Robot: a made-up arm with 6 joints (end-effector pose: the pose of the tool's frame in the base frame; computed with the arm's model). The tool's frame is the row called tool. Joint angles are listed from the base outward.
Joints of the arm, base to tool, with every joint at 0 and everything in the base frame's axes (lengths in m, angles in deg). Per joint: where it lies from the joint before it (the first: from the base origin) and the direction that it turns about. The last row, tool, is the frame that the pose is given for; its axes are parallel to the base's.
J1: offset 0 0 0.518 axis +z
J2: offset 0.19 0 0 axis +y
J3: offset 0 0 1.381 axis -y
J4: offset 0 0 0.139 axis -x
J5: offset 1.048 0 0 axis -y
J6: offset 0.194 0 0 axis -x
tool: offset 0 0 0
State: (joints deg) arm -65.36 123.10 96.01 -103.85 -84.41 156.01
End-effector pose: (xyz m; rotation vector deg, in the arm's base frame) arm 1.1631 -2.0861 -0.5571 -35.90 -13.55 9.58
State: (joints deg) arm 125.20 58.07 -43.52 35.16 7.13 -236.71
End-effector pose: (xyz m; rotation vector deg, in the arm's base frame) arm -0.7424 1.0284 0.0013 54.10 70.50 -63.28
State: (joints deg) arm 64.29 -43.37 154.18 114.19 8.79 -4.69
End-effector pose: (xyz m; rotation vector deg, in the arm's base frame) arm -0.8495 -1.7021 1.0271 52.45 -66.81 -113.64
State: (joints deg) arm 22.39 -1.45 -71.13 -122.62 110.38 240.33
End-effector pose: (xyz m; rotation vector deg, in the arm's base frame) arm 0.5520 0.0618 0.9934 83.74 -115.35 -37.92
